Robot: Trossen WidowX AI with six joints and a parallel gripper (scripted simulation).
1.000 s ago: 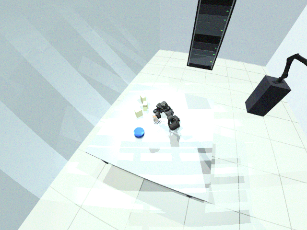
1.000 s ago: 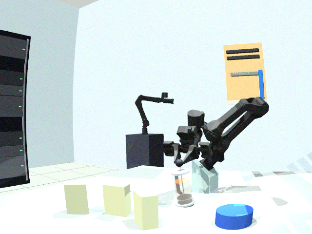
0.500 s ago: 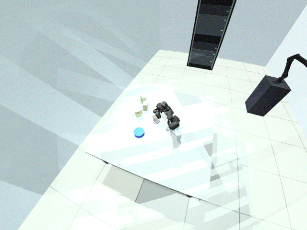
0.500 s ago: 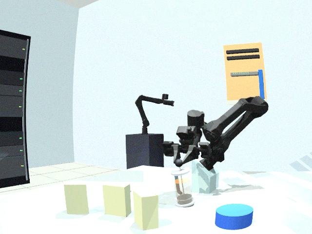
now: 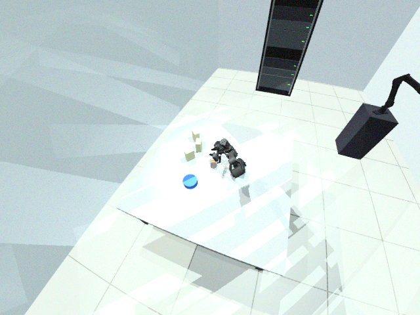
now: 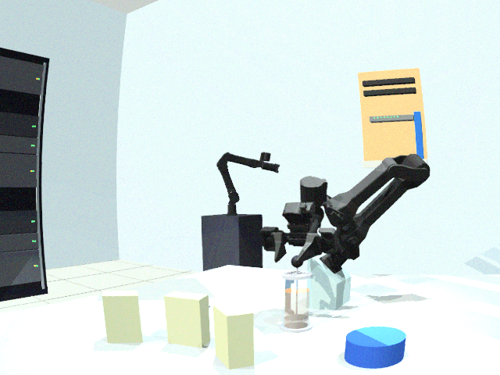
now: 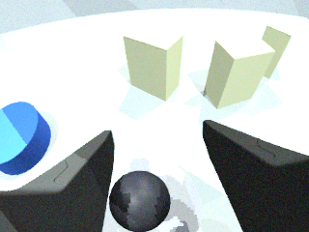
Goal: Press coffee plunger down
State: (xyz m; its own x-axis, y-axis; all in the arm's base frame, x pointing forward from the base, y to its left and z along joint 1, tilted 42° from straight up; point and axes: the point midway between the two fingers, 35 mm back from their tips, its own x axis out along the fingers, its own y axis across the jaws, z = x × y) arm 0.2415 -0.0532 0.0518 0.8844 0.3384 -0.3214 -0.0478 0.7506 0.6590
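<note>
My gripper tip is now 50 mm past the glass coffee press and 90 mm above it. Round my gripper tip: blue round puck 90 mm ahead, 240 mm to the left, 150 mm below.
</note>
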